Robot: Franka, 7 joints.
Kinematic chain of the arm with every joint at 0, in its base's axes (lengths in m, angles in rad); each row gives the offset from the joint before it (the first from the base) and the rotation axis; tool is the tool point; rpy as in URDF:
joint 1: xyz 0 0 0.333 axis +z
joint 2: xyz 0 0 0 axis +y
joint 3: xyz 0 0 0.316 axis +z
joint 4: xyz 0.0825 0 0 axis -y
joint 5: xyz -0.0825 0 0.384 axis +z
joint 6: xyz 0 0 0 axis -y
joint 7: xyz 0.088 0 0 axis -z
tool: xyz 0 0 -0.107 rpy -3.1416 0 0
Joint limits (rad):
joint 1: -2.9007..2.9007
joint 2: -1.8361..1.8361
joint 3: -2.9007..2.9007
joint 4: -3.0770..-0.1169
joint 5: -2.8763..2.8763
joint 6: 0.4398..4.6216
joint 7: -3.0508..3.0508
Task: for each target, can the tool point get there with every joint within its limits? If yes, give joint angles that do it. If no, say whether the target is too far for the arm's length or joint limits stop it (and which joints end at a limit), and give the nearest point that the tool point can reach.
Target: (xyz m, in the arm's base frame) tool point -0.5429 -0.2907 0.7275
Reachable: yes | joints -0.8320 -0.3876 -1.6280 -1.5958 2.2653 2.0297 -0.4516
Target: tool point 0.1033 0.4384 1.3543
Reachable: no: too far | nearest point 0.0794 0.3369 1.1179 | short by 0.258 m
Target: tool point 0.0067 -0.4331 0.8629
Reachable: yes | joints -0.0038 -0.4141 -1.3789 -1.3212 -1.6964 3.8074 -1.4607
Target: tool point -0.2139 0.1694 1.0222
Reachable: yes | joints -2.3863 -0.0066 -1.8759 -0.4659 -2.0202 3.8657 2.3950
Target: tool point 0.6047 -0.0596 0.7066
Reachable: yes | joints 1.4057 0.0507 -1.5590 -1.6049 1.2061 2.3414 2.4525
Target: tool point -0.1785 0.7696 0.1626
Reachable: yes | joints 1.4360 1.5121 0.7469 -0.6027 0.7339 1.7410 2.1744
